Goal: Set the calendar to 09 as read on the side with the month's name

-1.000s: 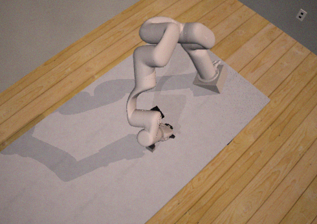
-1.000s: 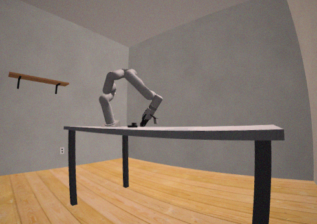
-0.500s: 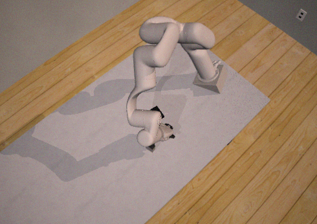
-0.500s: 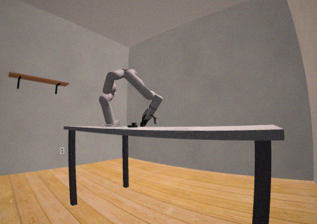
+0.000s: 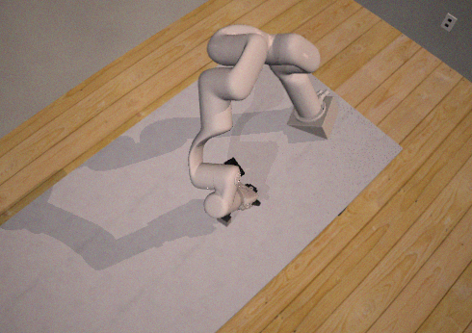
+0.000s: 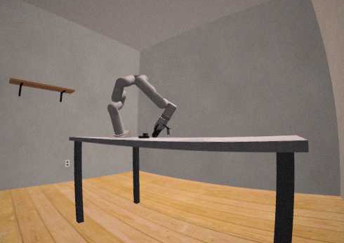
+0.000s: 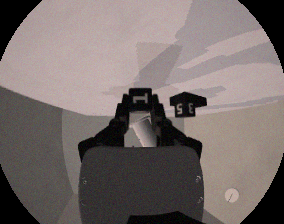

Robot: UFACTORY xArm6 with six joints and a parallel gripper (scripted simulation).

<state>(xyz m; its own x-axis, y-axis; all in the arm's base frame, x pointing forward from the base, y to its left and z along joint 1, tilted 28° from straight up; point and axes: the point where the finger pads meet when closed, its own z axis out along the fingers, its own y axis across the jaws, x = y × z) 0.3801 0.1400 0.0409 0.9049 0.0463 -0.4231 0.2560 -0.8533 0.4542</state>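
My hand is 10 mm past the black date cube and 20 mm above it. Also, from my hand: black cube (20 mm behind, 90 mm to the right, 10 mm below).
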